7 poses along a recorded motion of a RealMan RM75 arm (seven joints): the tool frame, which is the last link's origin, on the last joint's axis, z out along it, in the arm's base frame.
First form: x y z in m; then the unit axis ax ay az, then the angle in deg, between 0 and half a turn.
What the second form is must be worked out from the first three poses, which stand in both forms.
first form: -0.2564, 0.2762, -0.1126, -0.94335, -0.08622, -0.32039, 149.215
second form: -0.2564, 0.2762, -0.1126, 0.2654, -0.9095, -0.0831, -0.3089
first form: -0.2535, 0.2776, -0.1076, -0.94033, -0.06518, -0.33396, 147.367
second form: -0.2535, 0.2776, -0.1076, 0.2809, -0.9025, -0.0626, -0.3205
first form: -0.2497, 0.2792, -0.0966, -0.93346, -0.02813, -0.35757, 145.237
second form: -0.2497, 0.2792, -0.0966, 0.2987, -0.8908, -0.0268, -0.3412
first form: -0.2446, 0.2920, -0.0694, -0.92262, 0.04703, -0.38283, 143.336
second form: -0.2446, 0.2920, -0.0694, 0.3145, -0.8758, 0.0446, -0.3634
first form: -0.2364, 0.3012, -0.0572, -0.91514, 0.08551, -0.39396, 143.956
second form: -0.2364, 0.3012, -0.0572, 0.3094, -0.8702, 0.0813, -0.3746
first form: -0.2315, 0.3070, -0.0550, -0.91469, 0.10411, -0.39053, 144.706
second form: -0.2315, 0.3070, -0.0550, 0.3032, -0.8716, 0.0992, -0.3722
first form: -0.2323, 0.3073, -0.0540, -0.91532, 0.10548, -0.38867, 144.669
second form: -0.2323, 0.3073, -0.0540, 0.3035, -0.8722, 0.1005, -0.3703
